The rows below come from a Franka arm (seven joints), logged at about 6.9 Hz.
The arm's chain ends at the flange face. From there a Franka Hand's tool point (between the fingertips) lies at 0.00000 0.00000 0.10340 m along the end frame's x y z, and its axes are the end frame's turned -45 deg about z.
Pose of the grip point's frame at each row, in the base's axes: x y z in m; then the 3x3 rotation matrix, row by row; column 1 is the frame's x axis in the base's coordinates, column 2 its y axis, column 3 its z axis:
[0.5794 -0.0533 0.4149], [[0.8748 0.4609 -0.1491], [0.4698 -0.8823 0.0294], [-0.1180 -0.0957 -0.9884]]
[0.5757 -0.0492 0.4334], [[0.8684 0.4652 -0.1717], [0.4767 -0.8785 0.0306], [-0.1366 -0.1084 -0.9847]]
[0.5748 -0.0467 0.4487], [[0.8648 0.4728 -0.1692], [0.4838 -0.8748 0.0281], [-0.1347 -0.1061 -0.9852]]
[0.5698 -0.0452 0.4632], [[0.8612 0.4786 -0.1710], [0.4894 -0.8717 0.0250], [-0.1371 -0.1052 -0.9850]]
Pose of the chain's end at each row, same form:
[0.5948 -0.0563 0.5171], [[0.9445 -0.2927 -0.1491], [-0.2917 -0.9561 0.0294], [-0.1511 0.0158 -0.9884]]
[0.5935 -0.0524 0.5352], [[0.9430 -0.2851 -0.1717], [-0.2841 -0.9583 0.0306], [-0.1732 0.0199 -0.9847]]
[0.5923 -0.0496 0.5506], [[0.9458 -0.2772 -0.1692], [-0.2765 -0.9607 0.0281], [-0.1703 0.0202 -0.9852]]
[0.5875 -0.0478 0.5650], [[0.9474 -0.2705 -0.1710], [-0.2703 -0.9624 0.0250], [-0.1713 0.0226 -0.9850]]

